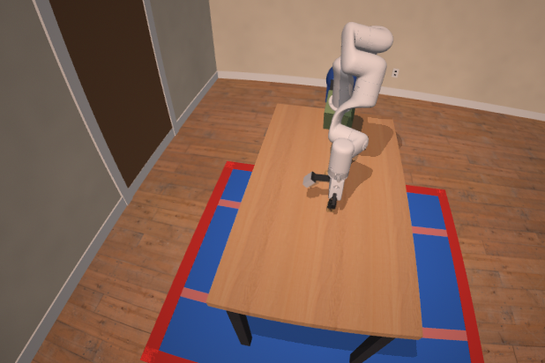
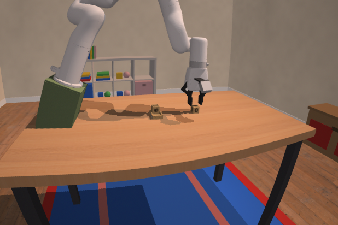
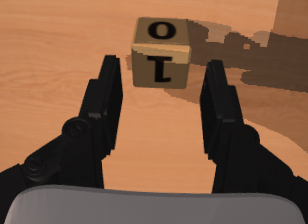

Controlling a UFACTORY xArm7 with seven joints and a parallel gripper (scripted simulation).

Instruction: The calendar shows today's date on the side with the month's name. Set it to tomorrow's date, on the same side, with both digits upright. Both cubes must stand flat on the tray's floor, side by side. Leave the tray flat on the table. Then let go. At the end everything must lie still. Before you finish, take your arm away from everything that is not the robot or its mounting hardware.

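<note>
The wooden digit cube is 40 mm below my hand. Round my hand: low tray: 180 mm behind, 30 mm to the right, 50 mm below; wooden cube: 180 mm behind, 10 mm to the right, 30 mm below.
</note>
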